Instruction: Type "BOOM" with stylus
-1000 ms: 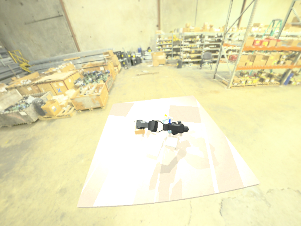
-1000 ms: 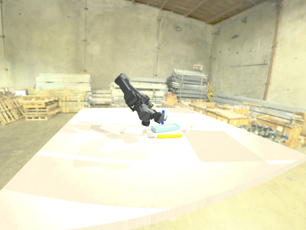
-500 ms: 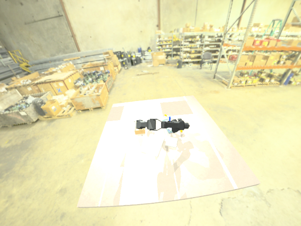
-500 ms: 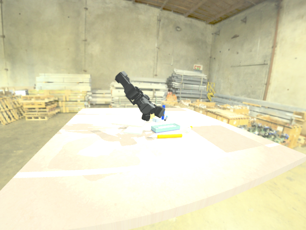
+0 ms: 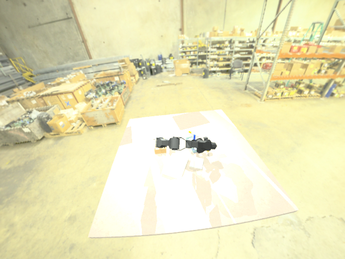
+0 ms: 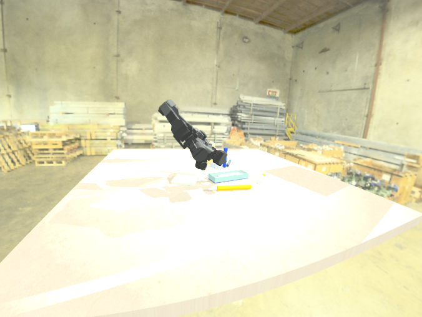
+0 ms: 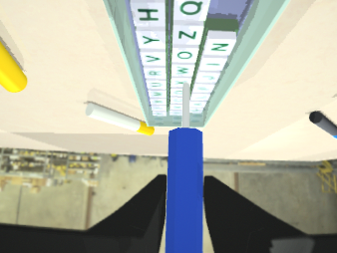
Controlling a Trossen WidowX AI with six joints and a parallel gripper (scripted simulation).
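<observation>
My gripper tip is 120 mm short of the yellow marker and 80 mm above it. From my gripper tip the other things lie so: thin white tip 50 mm below; then yellow-and-white pen 20 mm ahead, 200 mm to the left, 80 mm below; then blue stylus 10 mm below.
</observation>
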